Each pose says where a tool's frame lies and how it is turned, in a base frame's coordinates. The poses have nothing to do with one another.
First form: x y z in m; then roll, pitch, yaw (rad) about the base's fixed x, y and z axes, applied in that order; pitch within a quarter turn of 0, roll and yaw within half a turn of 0.
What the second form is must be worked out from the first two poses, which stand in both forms.
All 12 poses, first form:
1: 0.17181 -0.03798 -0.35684 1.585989 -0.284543 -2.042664
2: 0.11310 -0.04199 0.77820 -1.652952 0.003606 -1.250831
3: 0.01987 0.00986 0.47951 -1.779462 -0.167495 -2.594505
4: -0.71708 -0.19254 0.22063 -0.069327 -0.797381 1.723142
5: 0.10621 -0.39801 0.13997 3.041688 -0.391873 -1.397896
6: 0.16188 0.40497 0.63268 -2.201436 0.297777 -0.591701
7: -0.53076 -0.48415 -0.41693 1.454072 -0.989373 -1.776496
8: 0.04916 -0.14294 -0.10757 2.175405 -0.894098 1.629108
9: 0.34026 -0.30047 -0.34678 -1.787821 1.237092 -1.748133
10: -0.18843 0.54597 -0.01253 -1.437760 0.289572 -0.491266
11: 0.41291 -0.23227 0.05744 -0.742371 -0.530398 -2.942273
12: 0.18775 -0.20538 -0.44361 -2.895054 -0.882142 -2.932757
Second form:
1:
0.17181 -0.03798 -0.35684
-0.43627 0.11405 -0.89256
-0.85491 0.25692 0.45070
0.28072 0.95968 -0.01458

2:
0.11310 -0.04199 0.77820
0.31453 -0.07903 0.94595
-0.94924 -0.02240 0.31375
-0.00361 -0.99662 -0.08206

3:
0.01987 0.00986 0.47951
-0.84209 -0.24705 0.47942
-0.51292 0.09208 -0.85348
0.16671 -0.96462 -0.20426

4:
-0.71708 -0.19254 0.22063
-0.10601 -0.99357 0.03986
0.69049 -0.10240 -0.71606
0.71553 -0.04839 0.69690

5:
0.10621 -0.39801 0.13997
0.15900 -0.98673 -0.03287
-0.91042 -0.13366 -0.39151
0.38192 0.09218 -0.91959

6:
0.16188 0.40497 0.63268
0.79347 -0.52557 0.30689
-0.53323 -0.35724 0.76684
-0.29340 -0.77211 -0.56371

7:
-0.53076 -0.48415 -0.41693
-0.11218 0.28353 -0.95238
-0.53764 0.78871 0.29813
0.83568 0.54548 0.06396

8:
0.04916 -0.14294 -0.10757
-0.03650 0.60486 0.79550
0.62516 -0.60721 0.49038
0.77964 0.51521 -0.35597

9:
0.34026 -0.30047 -0.34678
-0.05778 -0.04918 0.99712
-0.32241 0.94619 0.02799
-0.94484 -0.31986 -0.07053

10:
-0.18843 0.54597 -0.01253
0.84503 -0.18697 0.50097
-0.45210 0.25047 0.85608
-0.28554 -0.94990 0.12712

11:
0.41291 -0.23227 0.05744
-0.84553 -0.18932 0.49924
-0.17080 -0.78999 -0.58884
0.50588 -0.58315 0.63563

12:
0.18775 -0.20538 -0.44361
-0.62169 -0.38539 -0.68189
-0.13175 0.90963 -0.39398
0.77210 -0.15509 -0.61628

